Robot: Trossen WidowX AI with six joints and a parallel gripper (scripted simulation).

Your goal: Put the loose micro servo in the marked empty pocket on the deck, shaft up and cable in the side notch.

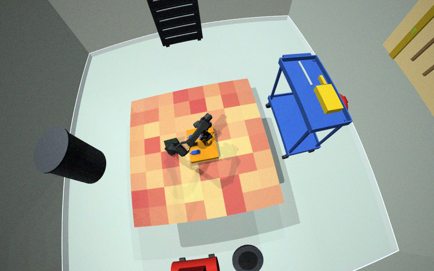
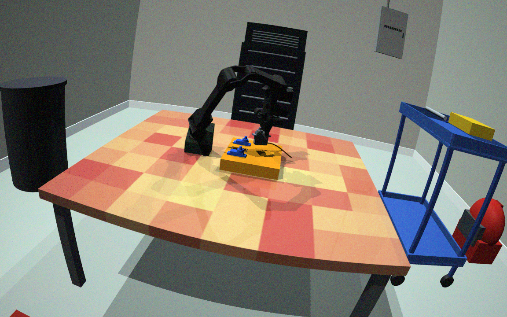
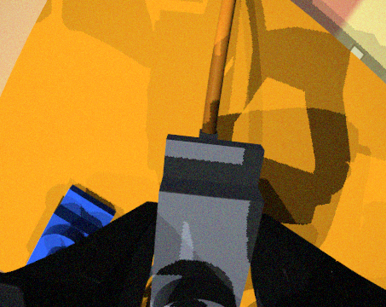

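Now: gripper tip 1 cm short of the deck, 4 cm to the left of it and 10 cm above it.
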